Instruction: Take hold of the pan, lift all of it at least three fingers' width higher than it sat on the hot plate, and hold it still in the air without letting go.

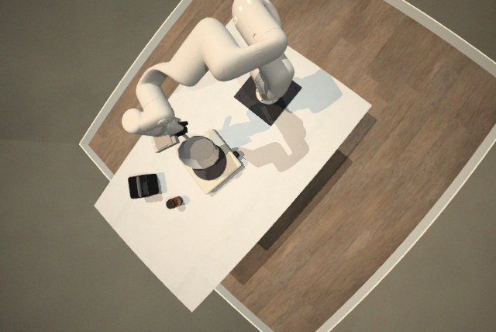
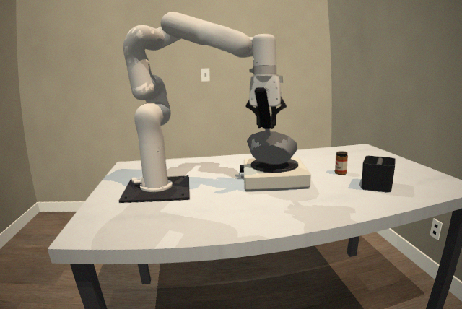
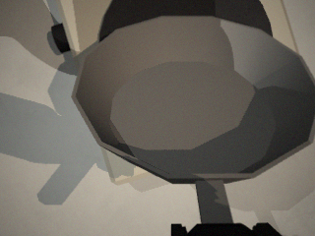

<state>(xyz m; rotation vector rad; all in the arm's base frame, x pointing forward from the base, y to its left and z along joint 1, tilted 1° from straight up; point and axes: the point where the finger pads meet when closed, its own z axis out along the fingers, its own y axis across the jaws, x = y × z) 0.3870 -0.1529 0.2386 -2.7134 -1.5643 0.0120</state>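
Right now my hand is 20 mm short of the grey pan, 40 mm to the right of it and 70 mm above it. Round my hand: black box: 410 mm ahead, 100 mm to the right, 210 mm below; hot plate: 50 mm ahead, 130 mm to the left, 220 mm below; brown jar: 360 mm ahead, 90 mm to the left, 210 mm below.
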